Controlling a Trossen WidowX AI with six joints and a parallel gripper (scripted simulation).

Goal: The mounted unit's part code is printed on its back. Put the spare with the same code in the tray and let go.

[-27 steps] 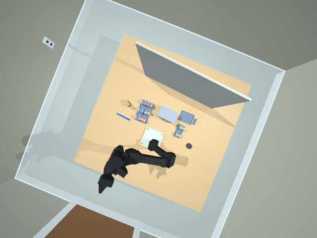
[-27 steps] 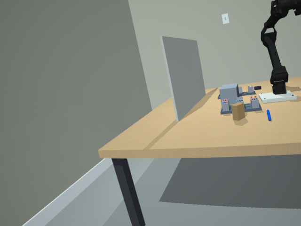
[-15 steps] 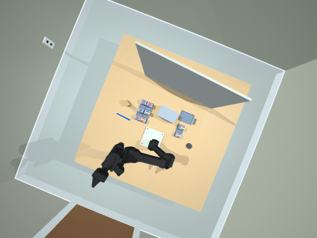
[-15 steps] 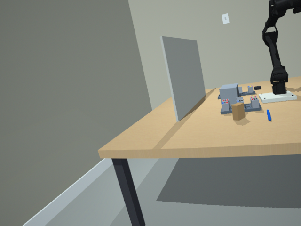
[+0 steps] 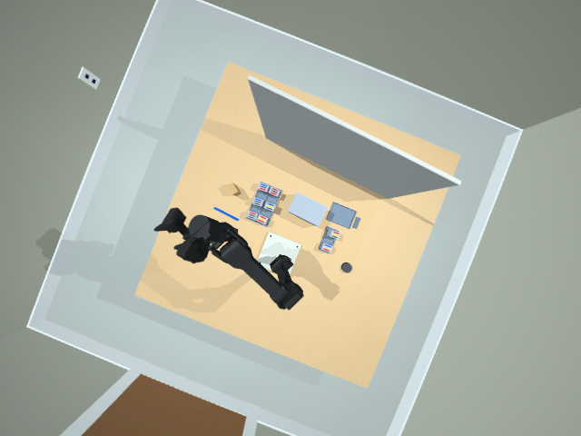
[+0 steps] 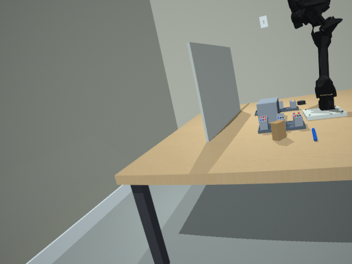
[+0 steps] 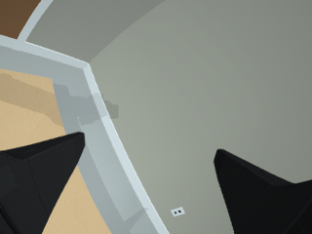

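Now: gripper tip 210 mm short of the grey spare, 560 mm to the left of it and 380 mm above it. Also, from my gripper tip: blue pen (100 mm ahead, 20 mm to the right, 420 mm below); mounted unit (270 mm ahead, 380 mm to the right, 380 mm below); tall white panel (510 mm ahead, 410 mm to the right, 200 mm below).
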